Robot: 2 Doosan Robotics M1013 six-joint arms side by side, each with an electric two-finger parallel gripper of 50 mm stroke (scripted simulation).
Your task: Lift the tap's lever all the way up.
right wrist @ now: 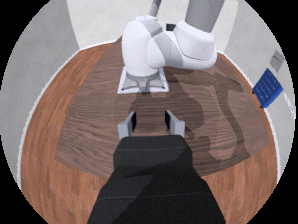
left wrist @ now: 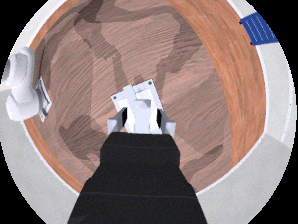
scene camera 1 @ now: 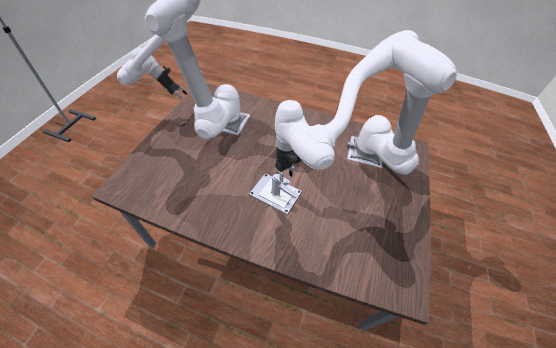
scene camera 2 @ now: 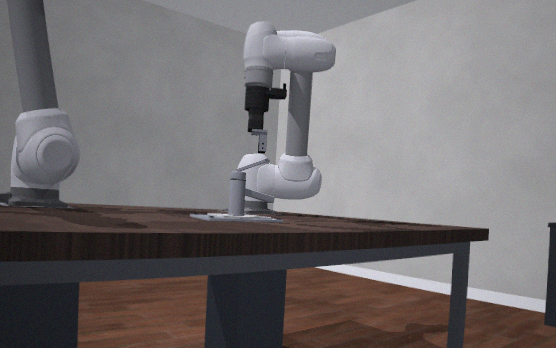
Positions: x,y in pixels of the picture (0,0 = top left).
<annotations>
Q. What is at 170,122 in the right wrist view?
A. My right gripper.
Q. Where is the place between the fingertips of my left gripper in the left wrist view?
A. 142,113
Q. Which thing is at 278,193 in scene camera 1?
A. A tap.
</annotations>
